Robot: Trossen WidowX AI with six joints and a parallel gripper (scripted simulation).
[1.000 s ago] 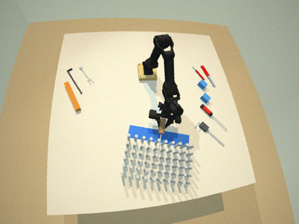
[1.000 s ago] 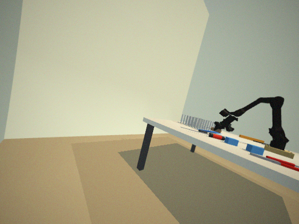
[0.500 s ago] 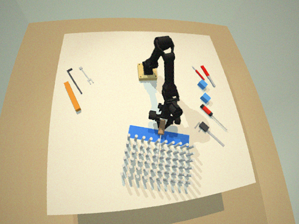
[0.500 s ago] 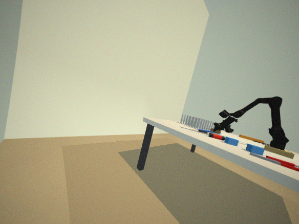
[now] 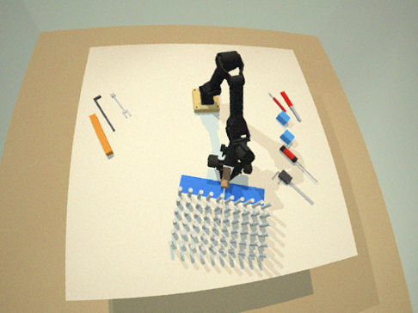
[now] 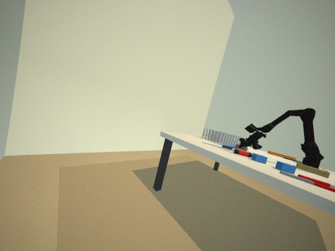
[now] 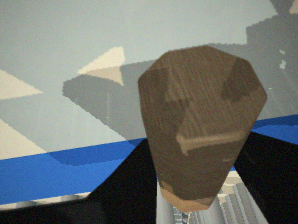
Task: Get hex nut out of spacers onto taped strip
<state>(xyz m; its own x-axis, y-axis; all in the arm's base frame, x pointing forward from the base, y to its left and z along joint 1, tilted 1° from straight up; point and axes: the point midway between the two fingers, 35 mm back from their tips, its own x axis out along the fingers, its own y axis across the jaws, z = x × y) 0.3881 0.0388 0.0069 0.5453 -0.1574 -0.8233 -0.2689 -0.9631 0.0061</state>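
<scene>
Right now the blue taped strip is 50 mm ahead of my gripper tip, 10 mm to the right of it and 10 mm below it. Round my gripper tip: wooden-handled hook tool (100 mm ahead, 30 mm to the right); then orange bar (550 mm to the right, 260 mm behind); then grey forked tool (470 mm to the right, 420 mm behind, 10 mm below).
</scene>
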